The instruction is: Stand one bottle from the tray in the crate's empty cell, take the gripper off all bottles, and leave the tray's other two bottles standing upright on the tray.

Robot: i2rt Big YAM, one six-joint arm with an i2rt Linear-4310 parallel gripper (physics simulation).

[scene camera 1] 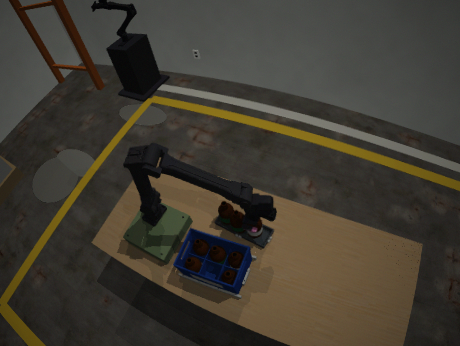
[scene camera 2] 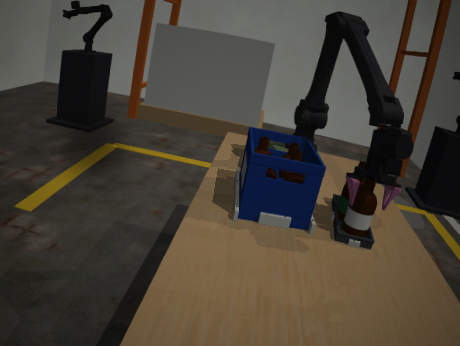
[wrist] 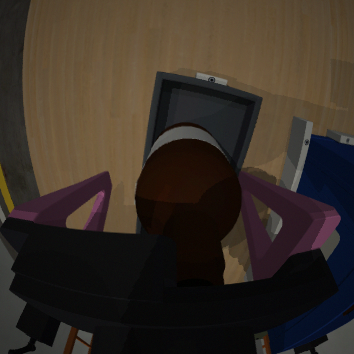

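You can see my gripper (scene camera 2: pixel 367 207), and the wrist view has it as well (wrist: pixel 173 178). There's also a white-labelled brown bottle (wrist: pixel 187 190).
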